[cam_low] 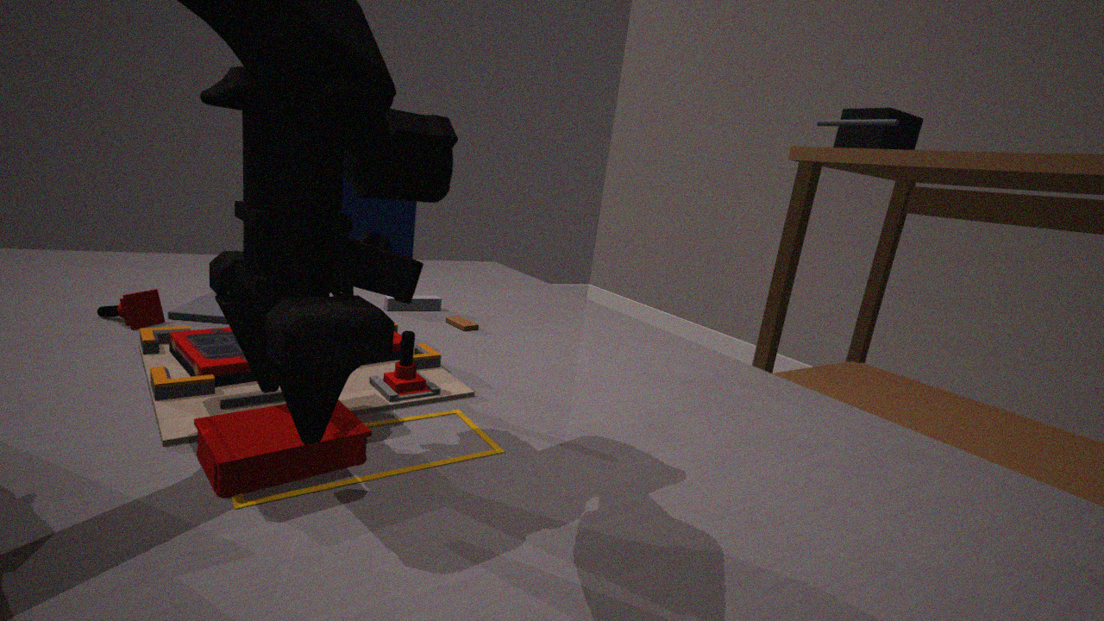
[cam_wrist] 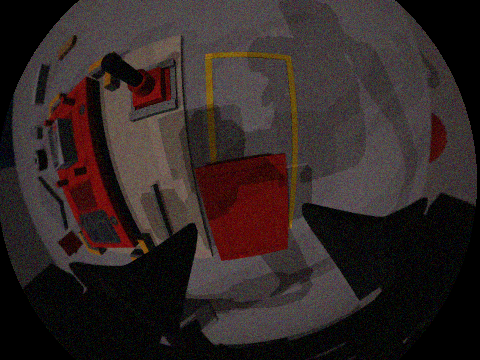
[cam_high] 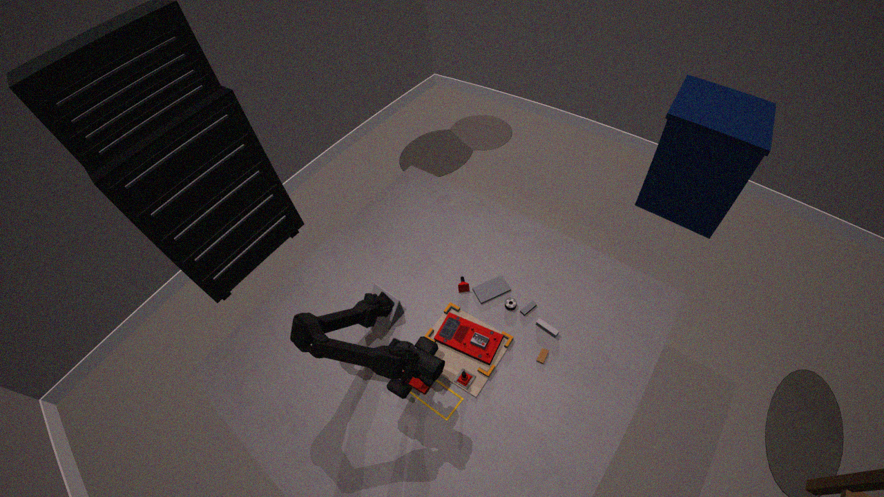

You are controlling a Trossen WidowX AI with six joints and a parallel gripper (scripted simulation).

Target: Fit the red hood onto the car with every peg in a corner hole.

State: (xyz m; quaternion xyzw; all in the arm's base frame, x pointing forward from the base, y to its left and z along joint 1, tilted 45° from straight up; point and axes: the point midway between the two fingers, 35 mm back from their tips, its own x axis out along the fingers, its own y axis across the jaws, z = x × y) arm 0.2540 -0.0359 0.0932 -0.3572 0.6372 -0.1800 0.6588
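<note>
My gripper tip is 2 cm above the red hood. Round my gripper tip: small wooden block (24 cm ahead, 32 cm to the left, 3 cm below); then pale baseplate (3 cm ahead, 18 cm to the left, 2 cm below); then grey engine block (6 cm ahead, 22 cm to the left, 1 cm below).
</note>
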